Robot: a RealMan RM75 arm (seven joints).
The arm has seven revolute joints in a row. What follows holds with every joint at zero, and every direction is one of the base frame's. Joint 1 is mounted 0.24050 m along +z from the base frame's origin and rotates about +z. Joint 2 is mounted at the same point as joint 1 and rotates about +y. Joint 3 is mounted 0.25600 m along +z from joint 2 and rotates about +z. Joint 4 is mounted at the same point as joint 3 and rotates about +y. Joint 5 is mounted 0.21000 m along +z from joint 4 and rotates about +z. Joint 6 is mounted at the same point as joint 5 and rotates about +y. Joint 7 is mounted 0.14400 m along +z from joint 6 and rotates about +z. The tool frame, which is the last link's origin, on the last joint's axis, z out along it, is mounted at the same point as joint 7; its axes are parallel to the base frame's.
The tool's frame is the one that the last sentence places.
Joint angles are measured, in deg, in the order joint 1, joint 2, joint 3, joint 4, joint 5, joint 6, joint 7. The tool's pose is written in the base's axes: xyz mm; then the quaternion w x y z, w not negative. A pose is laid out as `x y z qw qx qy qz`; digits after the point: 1 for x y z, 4 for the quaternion.
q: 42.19 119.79 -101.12 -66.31 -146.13 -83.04 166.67
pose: 157.6 334.8 -80.8 0.1351 -0.8912 0.3499 -0.2551
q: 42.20 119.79 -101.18 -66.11 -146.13 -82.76 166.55
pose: 158.1 335.1 -81.3 0.1356 -0.8915 0.3492 -0.2547
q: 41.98 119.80 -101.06 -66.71 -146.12 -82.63 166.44
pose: 156.5 335.4 -80.7 0.1369 -0.8933 0.3473 -0.2502
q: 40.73 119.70 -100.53 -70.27 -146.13 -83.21 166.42
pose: 149.3 334.6 -75.3 0.1417 -0.8994 0.3411 -0.2339
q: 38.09 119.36 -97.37 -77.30 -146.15 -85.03 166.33
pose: 138.4 335.9 -56.4 0.1569 -0.9052 0.3428 -0.1962
